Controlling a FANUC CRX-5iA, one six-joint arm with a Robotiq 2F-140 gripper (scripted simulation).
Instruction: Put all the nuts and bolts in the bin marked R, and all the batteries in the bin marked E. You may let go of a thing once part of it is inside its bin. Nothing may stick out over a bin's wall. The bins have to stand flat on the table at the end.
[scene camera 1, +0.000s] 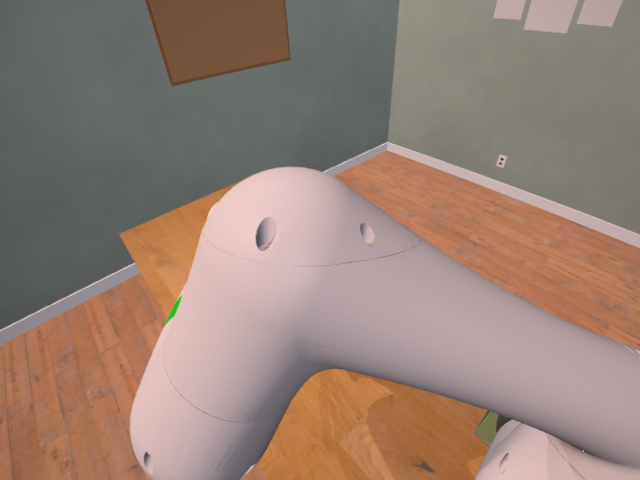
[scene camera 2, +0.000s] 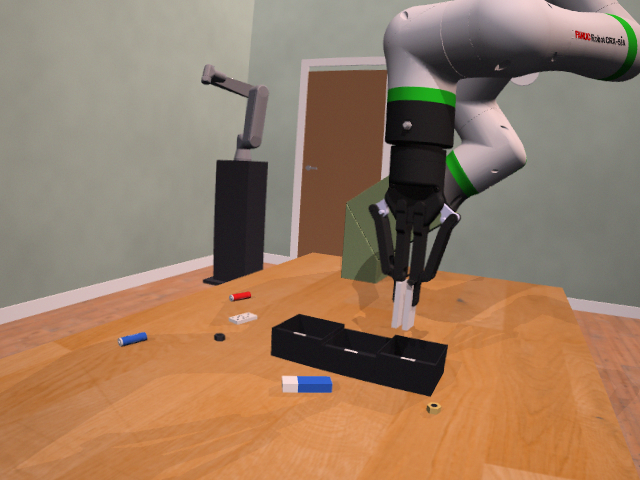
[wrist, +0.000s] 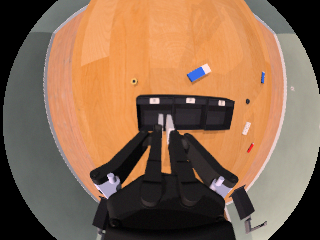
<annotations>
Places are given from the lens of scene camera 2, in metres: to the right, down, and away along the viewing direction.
gripper (scene camera 2: 402, 326): 0.12, 0.12, 0.62
blue-and-white eraser (scene camera 2: 292, 384): -0.04, 0.19, 0.56
</annotations>
